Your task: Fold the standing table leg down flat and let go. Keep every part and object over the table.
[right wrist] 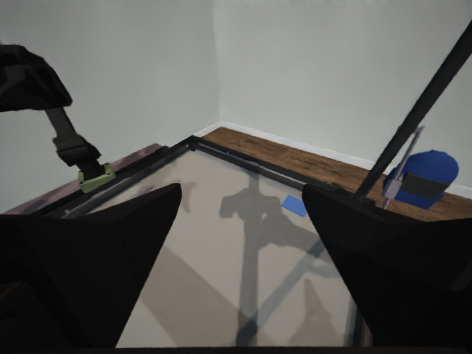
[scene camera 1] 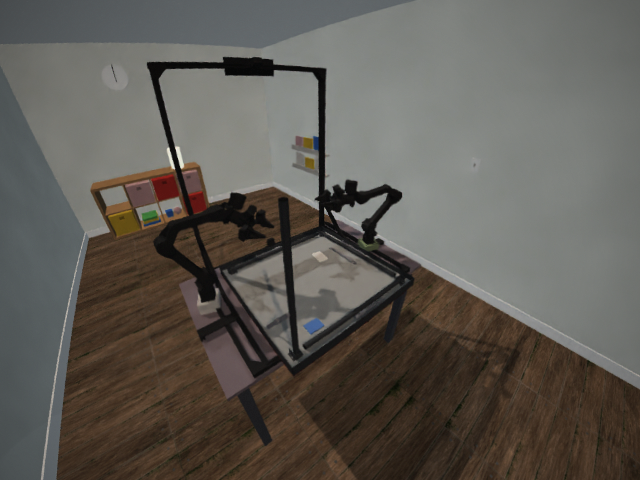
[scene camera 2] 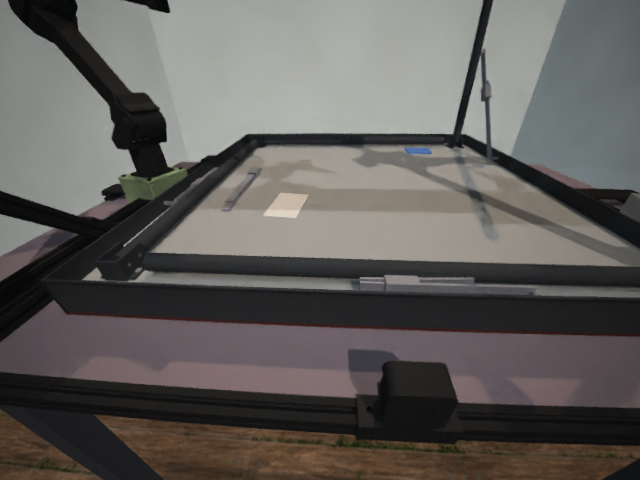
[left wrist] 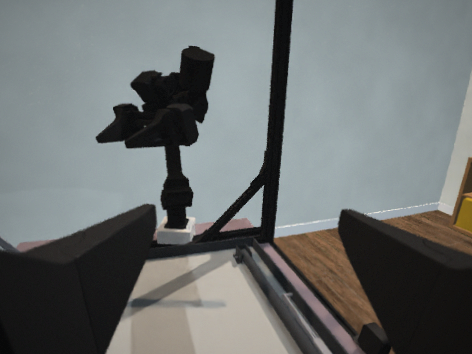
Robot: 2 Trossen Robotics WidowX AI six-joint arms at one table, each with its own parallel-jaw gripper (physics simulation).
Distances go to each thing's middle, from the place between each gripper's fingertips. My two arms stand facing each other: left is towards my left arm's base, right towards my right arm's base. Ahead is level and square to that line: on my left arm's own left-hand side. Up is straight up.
Scene:
The cream card point(scene camera 2: 288, 205) is 130 mm behind my right hand, 330 mm to the left of it and 330 mm below it.
I see my left gripper 35 cm above the cream card, 1 cm to the right of it and 1 cm short of it.

